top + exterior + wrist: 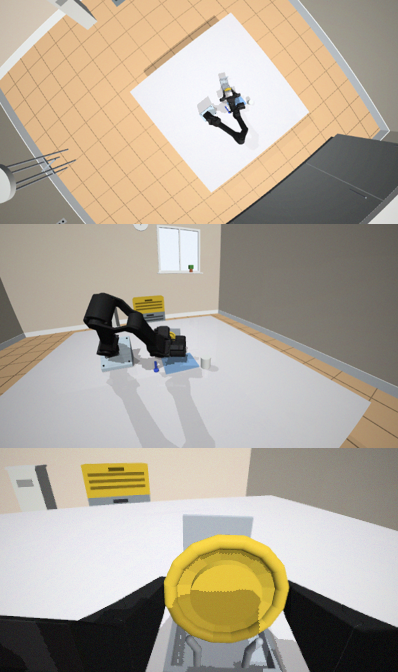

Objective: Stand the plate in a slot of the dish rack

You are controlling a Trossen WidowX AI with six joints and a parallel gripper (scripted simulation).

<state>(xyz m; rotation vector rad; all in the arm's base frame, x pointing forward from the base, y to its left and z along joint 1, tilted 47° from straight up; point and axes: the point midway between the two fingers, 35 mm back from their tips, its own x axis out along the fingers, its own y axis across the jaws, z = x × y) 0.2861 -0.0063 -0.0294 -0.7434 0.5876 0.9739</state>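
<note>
Right now the grey dish rack is 4 cm to the left of my gripper tip, 4 cm below it and 2 cm ahead of it. Also, from my gripper tip: yellow plate (1 cm to the right); then blue spoon (16 cm to the right, 12 cm behind, 6 cm below); then blue mat (17 cm to the right, 6 cm below, 1 cm behind).
</note>
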